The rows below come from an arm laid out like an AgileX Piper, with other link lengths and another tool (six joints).
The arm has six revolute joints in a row. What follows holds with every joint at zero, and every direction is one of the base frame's.
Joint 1 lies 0.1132 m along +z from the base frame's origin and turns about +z.
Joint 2 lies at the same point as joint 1 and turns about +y.
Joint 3 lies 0.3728 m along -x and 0.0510 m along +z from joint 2 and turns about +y.
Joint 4 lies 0.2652 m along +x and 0.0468 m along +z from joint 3 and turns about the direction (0.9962, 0, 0.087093).
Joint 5 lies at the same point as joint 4 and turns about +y.
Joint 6 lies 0.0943 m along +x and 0.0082 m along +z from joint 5 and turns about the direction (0.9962, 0, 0.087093).
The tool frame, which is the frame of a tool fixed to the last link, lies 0.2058 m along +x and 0.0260 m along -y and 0.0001 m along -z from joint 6; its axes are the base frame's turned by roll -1.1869, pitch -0.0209 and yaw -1.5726 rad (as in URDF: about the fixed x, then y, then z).
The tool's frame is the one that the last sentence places.
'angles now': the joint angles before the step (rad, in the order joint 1, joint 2, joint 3, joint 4, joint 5, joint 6). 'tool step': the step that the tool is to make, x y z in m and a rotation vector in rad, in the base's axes. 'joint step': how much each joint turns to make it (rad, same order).
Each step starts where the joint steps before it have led.
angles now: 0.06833, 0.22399, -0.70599, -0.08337, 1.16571, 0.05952
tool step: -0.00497, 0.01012, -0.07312, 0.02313, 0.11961, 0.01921
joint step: 0.00002, -0.03288, 0.18278, 0.03658, -0.03220, 0.00002
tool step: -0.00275, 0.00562, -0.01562, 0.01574, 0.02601, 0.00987
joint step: 0.00001, -0.00855, 0.03687, 0.02091, -0.00351, -0.00226
